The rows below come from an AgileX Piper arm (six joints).
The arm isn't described. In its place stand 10 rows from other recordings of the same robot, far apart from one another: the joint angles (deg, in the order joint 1, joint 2, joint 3, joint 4, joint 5, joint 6), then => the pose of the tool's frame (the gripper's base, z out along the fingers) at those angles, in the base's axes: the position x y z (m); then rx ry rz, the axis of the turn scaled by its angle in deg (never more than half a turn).
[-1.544 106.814 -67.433 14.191 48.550 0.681] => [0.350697 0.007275 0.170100 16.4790 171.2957 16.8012]
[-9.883 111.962 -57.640 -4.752 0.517 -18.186] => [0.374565 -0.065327 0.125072 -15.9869 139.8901 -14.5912]
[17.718 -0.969 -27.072 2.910 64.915 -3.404] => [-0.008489 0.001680 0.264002 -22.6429 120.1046 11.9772]
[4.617 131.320 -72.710 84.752 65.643 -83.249] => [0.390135 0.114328 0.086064 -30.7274 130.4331 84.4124]
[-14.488 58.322 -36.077 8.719 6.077 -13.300] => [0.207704 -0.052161 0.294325 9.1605 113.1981 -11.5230]
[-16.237 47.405 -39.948 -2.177 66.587 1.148] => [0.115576 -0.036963 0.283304 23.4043 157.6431 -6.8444]
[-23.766 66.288 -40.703 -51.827 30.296 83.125] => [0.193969 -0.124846 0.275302 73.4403 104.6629 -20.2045]
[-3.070 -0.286 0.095 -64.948 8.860 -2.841] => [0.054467 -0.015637 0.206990 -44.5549 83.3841 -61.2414]
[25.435 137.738 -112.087 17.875 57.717 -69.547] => [0.438694 0.234784 0.130808 -111.8673 118.0455 15.0737]
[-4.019 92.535 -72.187 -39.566 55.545 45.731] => [0.328857 -0.071019 0.288823 40.6107 140.3019 -35.9831]
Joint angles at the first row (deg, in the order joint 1, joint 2, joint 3, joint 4, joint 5, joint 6):
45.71 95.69 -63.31 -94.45 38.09 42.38
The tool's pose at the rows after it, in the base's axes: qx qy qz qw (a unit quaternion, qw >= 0); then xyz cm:
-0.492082 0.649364 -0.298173 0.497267 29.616 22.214 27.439
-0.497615 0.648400 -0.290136 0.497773 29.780 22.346 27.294
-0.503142 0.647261 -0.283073 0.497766 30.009 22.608 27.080
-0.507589 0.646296 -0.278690 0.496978 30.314 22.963 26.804
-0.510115 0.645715 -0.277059 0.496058 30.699 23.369 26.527
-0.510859 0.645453 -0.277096 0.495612 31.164 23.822 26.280
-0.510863 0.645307 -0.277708 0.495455 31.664 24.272 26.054
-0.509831 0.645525 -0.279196 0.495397 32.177 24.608 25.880
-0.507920 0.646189 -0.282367 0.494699 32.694 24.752 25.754
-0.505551 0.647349 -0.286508 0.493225 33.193 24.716 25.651
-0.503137 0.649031 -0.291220 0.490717 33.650 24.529 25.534
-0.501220 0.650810 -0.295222 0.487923 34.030 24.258 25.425
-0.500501 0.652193 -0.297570 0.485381 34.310 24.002 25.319
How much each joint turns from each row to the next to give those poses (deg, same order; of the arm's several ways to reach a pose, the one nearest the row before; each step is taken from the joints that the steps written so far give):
-0.42 0.07 -0.05 -0.03 -1.40 0.00
-0.31 0.30 -0.22 -0.06 -1.39 0.00
-0.20 0.64 -0.48 -0.06 -1.19 0.00
-0.10 0.97 -0.75 -0.09 -0.75 0.00
-0.04 1.21 -1.02 -0.08 -0.33 0.00
-0.02 1.40 -1.31 -0.06 -0.05 0.00
-0.04 1.43 -1.44 -0.03 0.02 -0.04
-0.16 1.29 -1.36 -0.01 0.06 -0.08
-0.34 1.04 -1.16 -0.01 0.13 -0.20
-0.49 0.81 -0.88 0.00 0.14 -0.25
-0.60 0.59 -0.57 0.00 0.13 -0.28
-0.63 0.37 -0.30 0.00 0.03 -0.25
-0.55 0.21 -0.11 0.00 -0.13 -0.21

